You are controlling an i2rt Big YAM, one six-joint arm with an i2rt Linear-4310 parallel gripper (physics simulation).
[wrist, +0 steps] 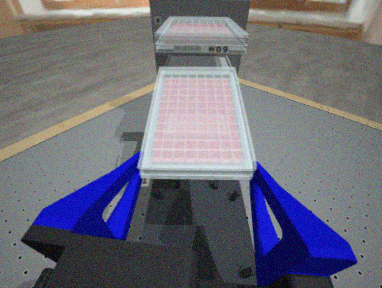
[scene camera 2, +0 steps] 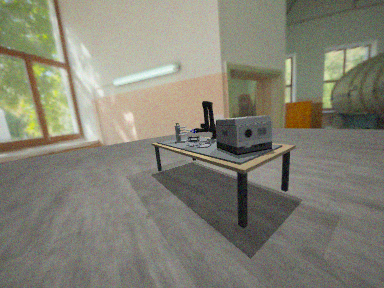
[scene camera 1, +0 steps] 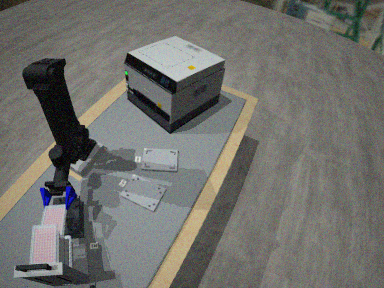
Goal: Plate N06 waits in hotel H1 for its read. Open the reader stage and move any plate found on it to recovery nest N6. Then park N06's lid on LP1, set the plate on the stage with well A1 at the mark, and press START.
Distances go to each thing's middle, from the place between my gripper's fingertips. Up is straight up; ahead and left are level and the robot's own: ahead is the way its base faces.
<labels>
Right now the dark block (wrist: 196, 216) is 100 mm below my hand, 20 mm to the left of it and 10 mm behind it.
</labels>
